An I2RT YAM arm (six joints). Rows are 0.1 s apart.
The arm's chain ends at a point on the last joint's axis. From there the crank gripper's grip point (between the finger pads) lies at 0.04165 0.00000 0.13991 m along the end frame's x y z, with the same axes.
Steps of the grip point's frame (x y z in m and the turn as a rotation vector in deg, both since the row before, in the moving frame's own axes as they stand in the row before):
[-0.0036, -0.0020, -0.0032, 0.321, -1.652, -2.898]
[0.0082, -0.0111, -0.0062, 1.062, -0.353, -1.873]
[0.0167, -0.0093, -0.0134, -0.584, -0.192, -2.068]
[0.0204, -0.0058, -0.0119, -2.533, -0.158, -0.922]
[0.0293, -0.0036, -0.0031, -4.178, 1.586, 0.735]
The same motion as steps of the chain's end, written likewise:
[0.0005, 0.0008, -0.0043, 0.321, -1.652, -2.898]
[0.0091, -0.0072, -0.0064, 1.062, -0.353, -1.873]
[0.0172, -0.0092, -0.0135, -0.584, -0.192, -2.068]
[0.0207, -0.0113, -0.0119, -2.533, -0.158, -0.922]
[0.0255, -0.0143, -0.0015, -4.178, 1.586, 0.735]

